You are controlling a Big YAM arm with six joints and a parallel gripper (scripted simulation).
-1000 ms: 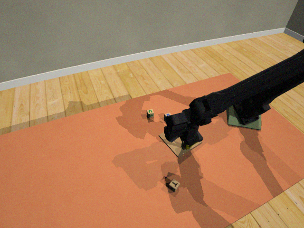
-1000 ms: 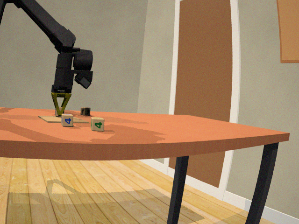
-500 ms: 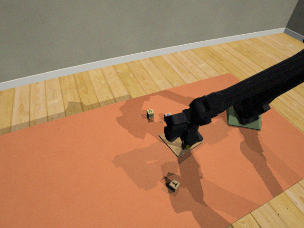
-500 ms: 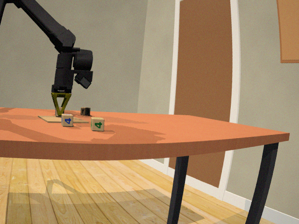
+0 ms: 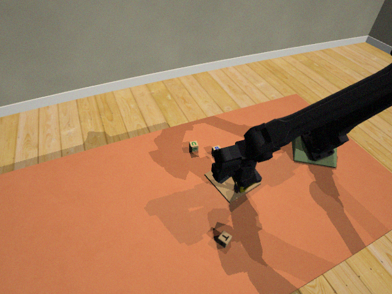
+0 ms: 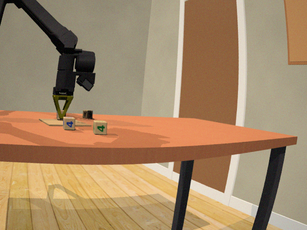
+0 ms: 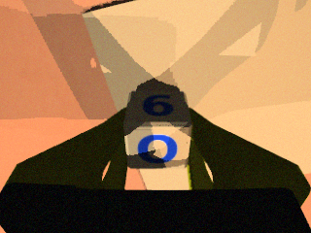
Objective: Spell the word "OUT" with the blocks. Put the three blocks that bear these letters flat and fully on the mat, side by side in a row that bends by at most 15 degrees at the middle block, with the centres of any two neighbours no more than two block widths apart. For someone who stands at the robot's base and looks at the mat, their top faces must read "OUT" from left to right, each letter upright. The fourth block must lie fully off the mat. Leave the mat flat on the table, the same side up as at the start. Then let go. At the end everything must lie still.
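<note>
Right now my hand is right at the O block. The rest, counted from my hand: tan mat (10 mm ahead, 50 mm to the right, 20 mm below); then wooden block (20 mm ahead, 180 mm to the right).
</note>
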